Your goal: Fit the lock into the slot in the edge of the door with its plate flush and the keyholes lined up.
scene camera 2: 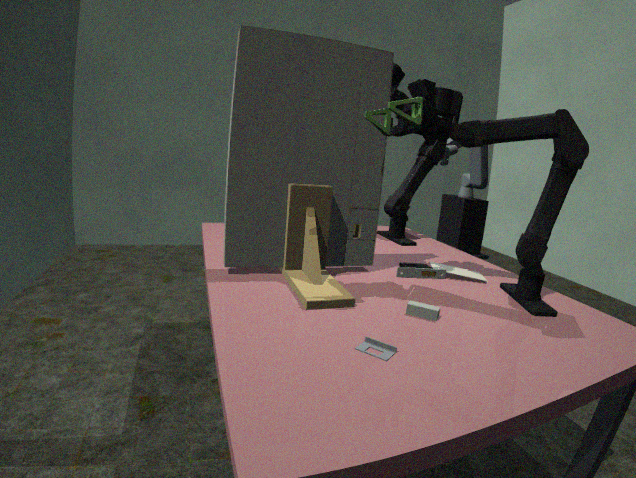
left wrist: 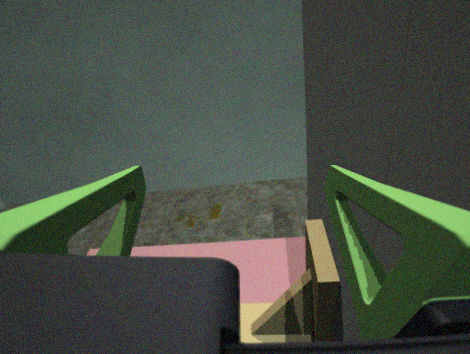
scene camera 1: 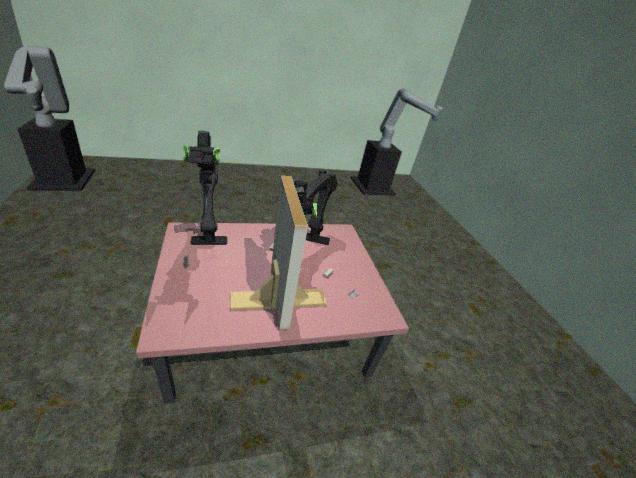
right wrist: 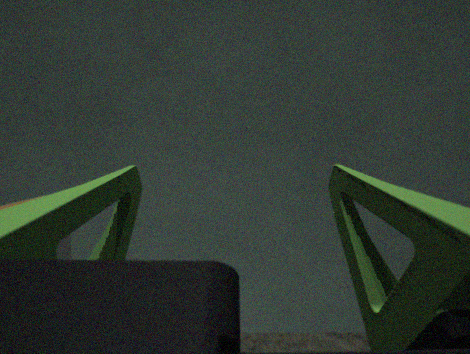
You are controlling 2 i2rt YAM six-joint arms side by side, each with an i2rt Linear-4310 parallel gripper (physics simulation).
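Places are measured from the left arm's base along level axes (x ahead, y left, z up), in metres.
Where they show: left gripper, between the fingertips: [scene camera 2: 376,110] [left wrist: 235,176] [scene camera 1: 306,218]; right gripper, between the fingertips: [scene camera 1: 200,151] [right wrist: 235,176]; left arm's base, origin of its link: [scene camera 2: 526,300] [scene camera 1: 313,238]; right arm's base, origin of its link: [scene camera 2: 395,239] [scene camera 1: 209,241].
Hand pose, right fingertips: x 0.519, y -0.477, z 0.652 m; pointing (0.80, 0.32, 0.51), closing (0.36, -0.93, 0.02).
Each offset is from my right fingertips to the top centre of the thing.
The door @(dy +0.392, dx +0.054, dz -0.082 m) [scene camera 1: 291,277] [scene camera 2: 303,113] [left wrist: 385,90] is a tall grey panel standing upright in wooden supports. Its keyhole [scene camera 2: 356,231] shows low on its face in scene camera 2; the edge slot cannot be made out. The lock @(dy +0.322, dx -0.258, dz -0.626 m) [scene camera 2: 421,270], a grey case with a brownish opening, lies on the table beyond the door in scene camera 2, with a pale flat piece @(dy +0.303, dx -0.383, dz -0.629 m) [scene camera 2: 462,273] beside it. My left gripper [scene camera 1: 314,209] [scene camera 2: 377,108] [left wrist: 235,176] is open and empty, high above the lock and beside the door. My right gripper [scene camera 1: 201,154] [right wrist: 235,176] is open and empty, raised high, away from the door.
The wooden supports [scene camera 1: 249,300] [scene camera 2: 329,296] [left wrist: 322,250] spread out at the door's foot. A pale block @(dy +0.607, dx -0.212, dz -0.630 m) [scene camera 1: 328,272] [scene camera 2: 422,310] and an angled plate with a hole @(dy +0.760, dx -0.103, dz -0.642 m) [scene camera 1: 353,293] [scene camera 2: 383,353] lie on the table. A small dark piece @(dy -0.118, dx -0.020, dz -0.576 m) [scene camera 1: 186,261] lies at the picture's left in scene camera 1.
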